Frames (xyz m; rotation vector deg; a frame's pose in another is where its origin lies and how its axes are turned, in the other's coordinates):
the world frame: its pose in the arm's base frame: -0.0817 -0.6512 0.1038 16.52 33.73 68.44
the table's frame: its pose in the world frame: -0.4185 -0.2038 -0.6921 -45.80 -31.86 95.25
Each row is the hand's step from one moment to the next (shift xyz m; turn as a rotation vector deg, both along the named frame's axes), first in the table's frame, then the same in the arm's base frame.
Working: the table's frame: its pose in the arm's base frame: -0.4175 -1.1775 -0.4493 22.08 -50.89 151.50

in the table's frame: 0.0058 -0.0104 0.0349 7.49 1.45 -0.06
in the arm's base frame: 0.0039 -0.0126 0.0344 -7.39 0.56 1.81
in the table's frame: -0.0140 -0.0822 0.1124 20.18 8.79 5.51
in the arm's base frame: 0.0612 -0.0108 0.1254 -20.94 -5.68 6.64
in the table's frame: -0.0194 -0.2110 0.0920 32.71 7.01 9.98
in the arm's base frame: 0.1125 0.0977 0.1765 -31.00 -4.40 15.43
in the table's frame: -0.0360 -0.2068 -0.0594 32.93 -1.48 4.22
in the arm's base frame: 0.1034 0.1849 0.0519 -28.80 5.62 15.60
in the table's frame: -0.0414 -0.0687 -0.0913 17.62 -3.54 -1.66
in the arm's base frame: 0.0505 0.0995 -0.0482 -14.94 7.51 6.80
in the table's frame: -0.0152 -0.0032 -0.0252 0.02 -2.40 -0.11
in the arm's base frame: 0.0113 0.0148 -0.0230 0.89 1.88 1.20
